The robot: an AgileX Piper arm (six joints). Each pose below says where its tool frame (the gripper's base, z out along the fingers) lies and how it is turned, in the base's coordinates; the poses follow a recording.
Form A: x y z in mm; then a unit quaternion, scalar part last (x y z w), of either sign.
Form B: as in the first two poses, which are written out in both.
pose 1, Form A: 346.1, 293.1, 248.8, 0.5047, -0.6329, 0.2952, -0.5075
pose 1, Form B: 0.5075, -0.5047, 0.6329, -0.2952, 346.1, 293.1, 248.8
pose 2, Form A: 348.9, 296.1, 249.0, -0.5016, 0.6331, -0.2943, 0.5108
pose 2, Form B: 0.5108, -0.5016, 0.6331, -0.2943, 348.9, 296.1, 249.0
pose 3, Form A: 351.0, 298.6, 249.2, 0.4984, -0.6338, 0.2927, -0.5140
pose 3, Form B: 0.5140, -0.4984, 0.6338, -0.2927, 351.0, 298.6, 249.2
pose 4, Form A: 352.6, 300.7, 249.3, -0.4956, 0.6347, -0.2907, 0.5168
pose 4, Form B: 0.5168, -0.4956, 0.6347, -0.2907, 352.6, 300.7, 249.3
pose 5, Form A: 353.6, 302.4, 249.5, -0.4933, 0.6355, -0.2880, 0.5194
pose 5, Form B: 0.5194, -0.4933, 0.6355, -0.2880, 353.6, 302.4, 249.5
